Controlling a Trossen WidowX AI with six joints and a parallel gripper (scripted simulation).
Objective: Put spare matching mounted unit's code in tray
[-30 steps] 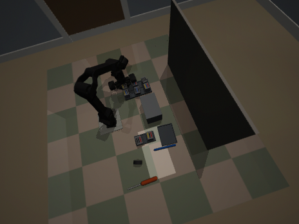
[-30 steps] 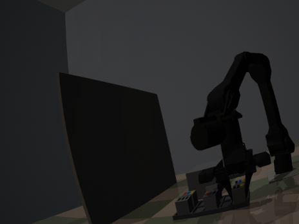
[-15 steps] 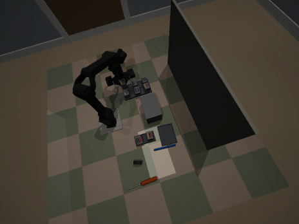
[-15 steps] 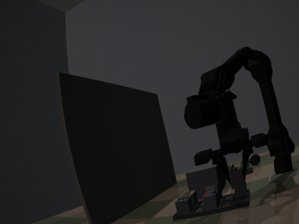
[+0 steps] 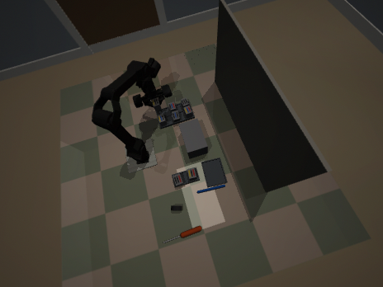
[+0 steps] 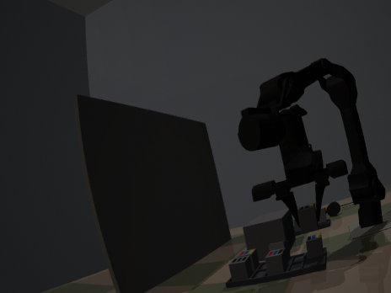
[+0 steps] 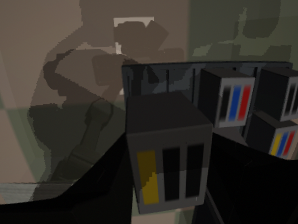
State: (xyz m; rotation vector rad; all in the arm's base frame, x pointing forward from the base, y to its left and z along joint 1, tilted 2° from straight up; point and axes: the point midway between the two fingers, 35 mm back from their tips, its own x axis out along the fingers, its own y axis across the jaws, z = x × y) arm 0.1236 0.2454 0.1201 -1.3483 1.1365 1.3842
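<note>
Right now my gripper tip is 38 cm to the left of the dark flat tray, 24 cm short of it and 9 cm above it. From my gripper tip the other things lie so: mounted unit 20 cm to the right, 16 cm ahead, 4 cm below; rack 39 cm to the right, 9 cm below, 9 cm ahead; dark panel 41 cm ahead, 17 cm to the right, 13 cm above.
</note>
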